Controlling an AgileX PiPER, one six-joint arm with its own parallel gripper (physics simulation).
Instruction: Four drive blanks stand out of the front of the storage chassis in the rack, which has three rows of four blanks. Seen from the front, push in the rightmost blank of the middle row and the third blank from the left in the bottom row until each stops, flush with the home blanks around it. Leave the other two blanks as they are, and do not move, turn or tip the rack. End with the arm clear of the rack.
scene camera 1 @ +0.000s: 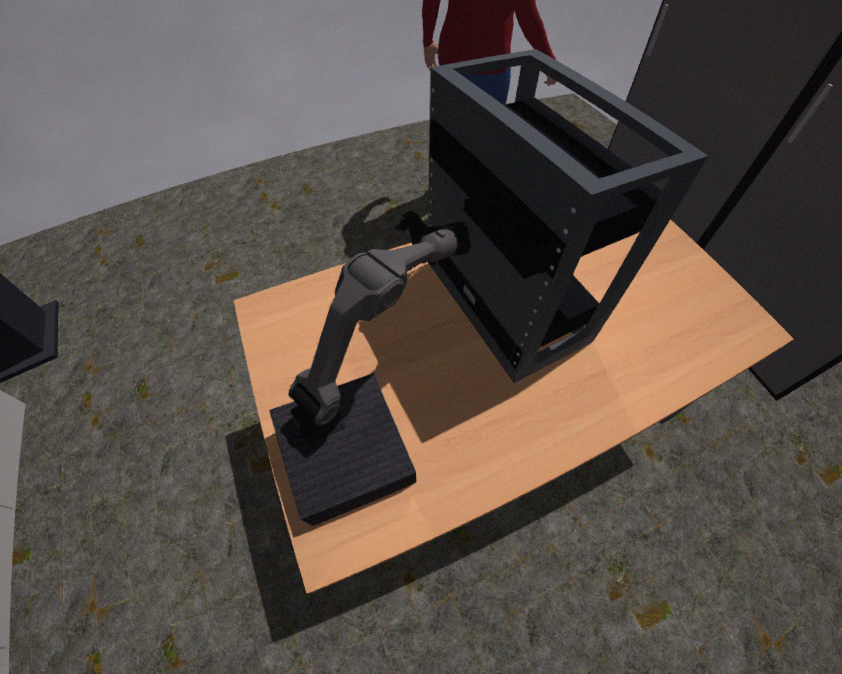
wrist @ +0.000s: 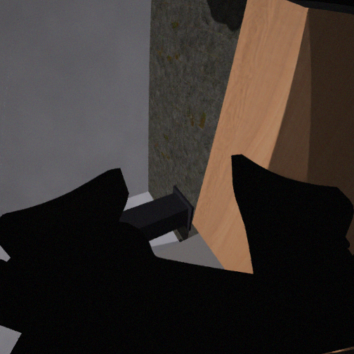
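The grey rack (scene camera 1: pixel 524 126) stands upright on the table in scene camera 1, with dark units inside. The storage chassis and its separate blanks cannot be told apart in the dark, so how far any blank stands out cannot be read. My gripper (scene camera 1: pixel 409 220) (wrist: pixel 175 175) is at the far left end of the rack's front, beside its left edge. In the wrist view its two black fingers stand wide apart with nothing between them. Whether any part of the gripper or wrist touches the rack cannot be told.
The arm rises from a black base block (scene camera 1: pixel 351 449) on the wooden table (scene camera 1: pixel 491 449) (wrist: pixel 250 100). A person (scene camera 1: pixel 477 31) in red stands behind the rack. Dark cabinets (scene camera 1: pixel 744 126) stand at the right. A dark object (wrist: pixel 160 212) shows beyond the fingers in the wrist view.
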